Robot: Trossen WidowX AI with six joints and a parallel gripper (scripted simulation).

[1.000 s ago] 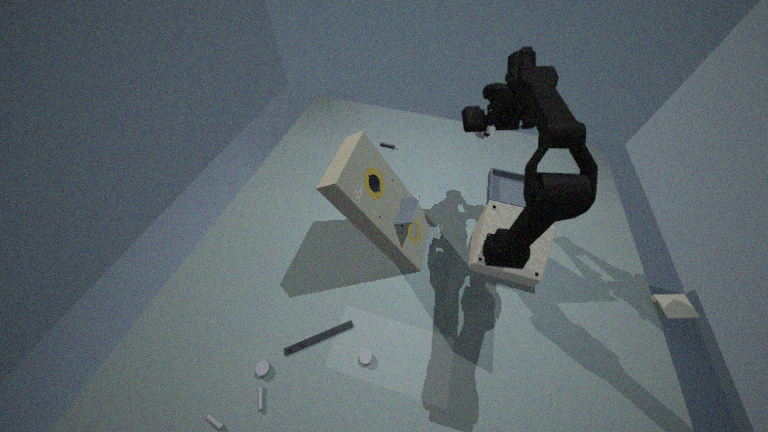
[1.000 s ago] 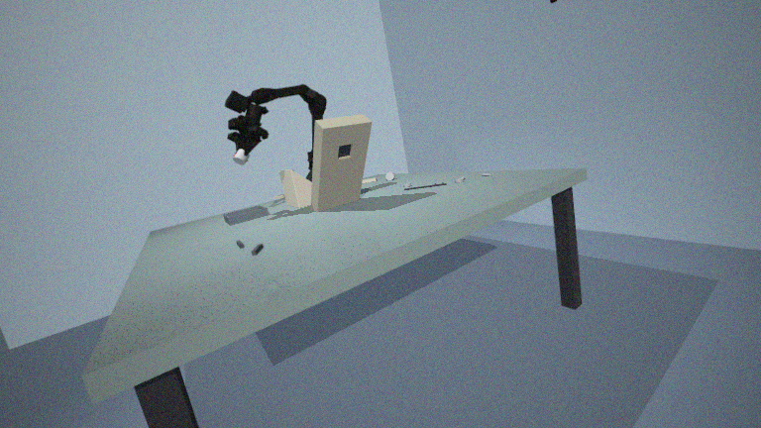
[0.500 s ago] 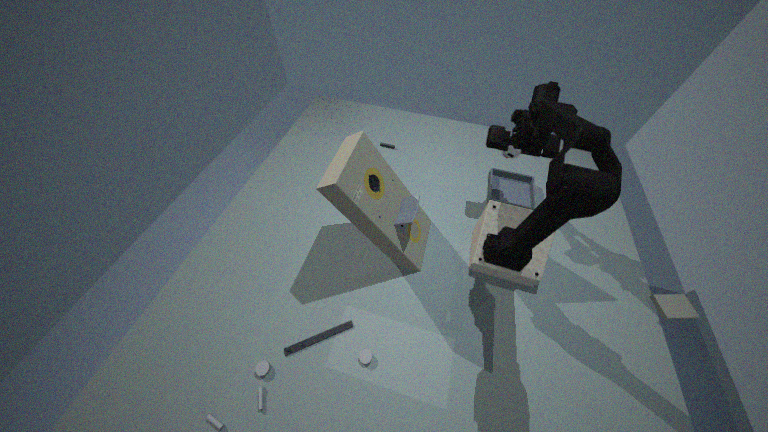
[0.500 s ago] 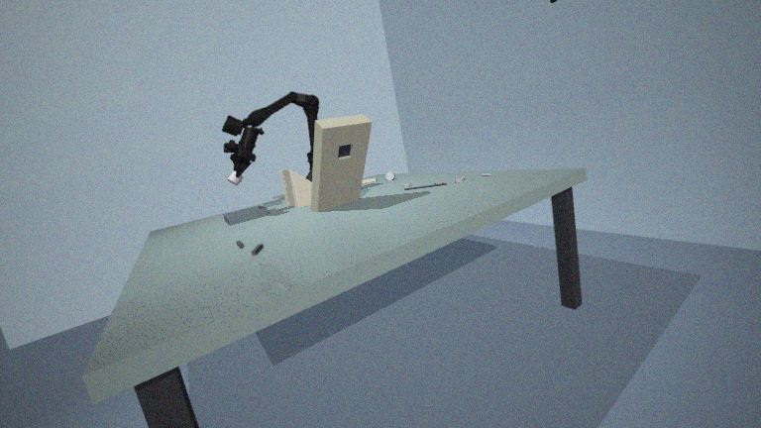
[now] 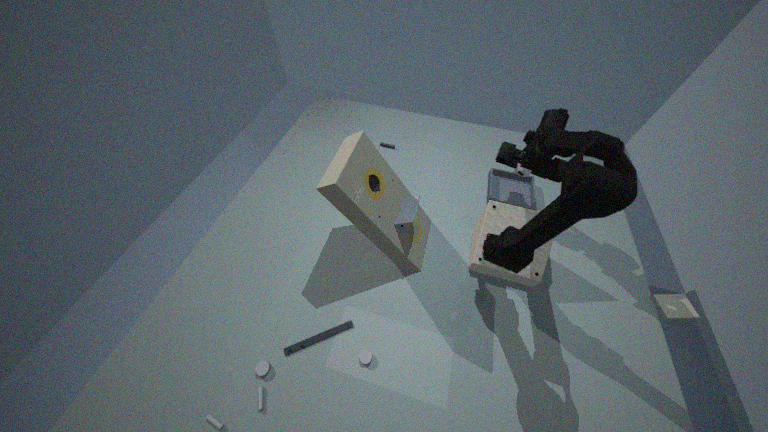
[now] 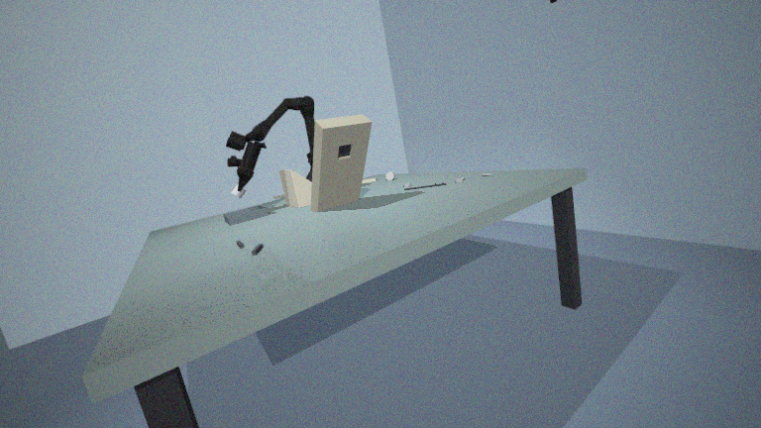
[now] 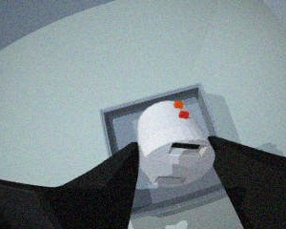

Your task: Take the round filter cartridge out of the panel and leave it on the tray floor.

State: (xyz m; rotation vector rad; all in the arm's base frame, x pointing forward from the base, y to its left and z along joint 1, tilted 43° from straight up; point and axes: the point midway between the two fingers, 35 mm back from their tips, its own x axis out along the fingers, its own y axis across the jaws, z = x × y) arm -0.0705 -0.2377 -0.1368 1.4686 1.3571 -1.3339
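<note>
Now: the round filter cartridge right at my gripper tip. The rest, counted from my gripper tip: beige service panel: 390 mm ahead, 270 mm to the left, 30 mm above; then grey tray: 110 mm below.
</note>
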